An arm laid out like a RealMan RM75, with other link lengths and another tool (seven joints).
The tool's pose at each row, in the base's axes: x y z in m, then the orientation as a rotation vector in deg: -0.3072, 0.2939, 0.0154, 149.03, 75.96, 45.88; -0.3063, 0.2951, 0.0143, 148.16, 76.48, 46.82; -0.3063, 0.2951, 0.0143, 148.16, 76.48, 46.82; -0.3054, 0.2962, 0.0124, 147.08, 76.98, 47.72; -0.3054, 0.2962, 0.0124, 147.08, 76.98, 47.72; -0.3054, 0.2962, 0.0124, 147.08, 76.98, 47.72; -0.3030, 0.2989, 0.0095, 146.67, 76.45, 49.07; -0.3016, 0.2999, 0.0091, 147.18, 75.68, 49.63; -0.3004, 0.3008, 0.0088, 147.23, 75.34, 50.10; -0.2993, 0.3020, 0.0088, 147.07, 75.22, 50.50; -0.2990, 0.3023, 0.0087, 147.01, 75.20, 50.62; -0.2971, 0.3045, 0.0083, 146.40, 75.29, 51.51; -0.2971, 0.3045, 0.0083, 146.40, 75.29, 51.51; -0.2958, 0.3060, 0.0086, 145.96, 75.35, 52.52; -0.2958, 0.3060, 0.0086, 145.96, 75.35, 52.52
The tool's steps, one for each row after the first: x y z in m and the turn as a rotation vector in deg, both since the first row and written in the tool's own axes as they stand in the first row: 0.0009, -0.0004, 0.0016, -0.43, 0.59, -0.58; 0.0009, -0.0004, 0.0016, -0.43, 0.59, -0.58; 0.0014, -0.0011, 0.0038, -1.02, 1.12, -1.26; 0.0014, -0.0011, 0.0038, -1.02, 1.12, -1.26; 0.0014, -0.0011, 0.0038, -1.02, 1.12, -1.26; 0.0035, -0.0020, 0.0078, -1.69, 1.86, -1.08; 0.0048, -0.0017, 0.0090, -1.76, 2.16, -0.41; 0.0060, -0.0015, 0.0100, -1.93, 2.42, -0.17; 0.0074, -0.0014, 0.0107, -2.13, 2.64, -0.15; 0.0078, -0.0014, 0.0110, -2.19, 2.71, -0.16; 0.0102, -0.0015, 0.0126, -2.64, 3.24, -0.41; 0.0102, -0.0015, 0.0126, -2.64, 3.24, -0.41; 0.0122, -0.0014, 0.0131, -2.97, 3.87, -0.55; 0.0122, -0.0014, 0.0131, -2.97, 3.87, -0.55
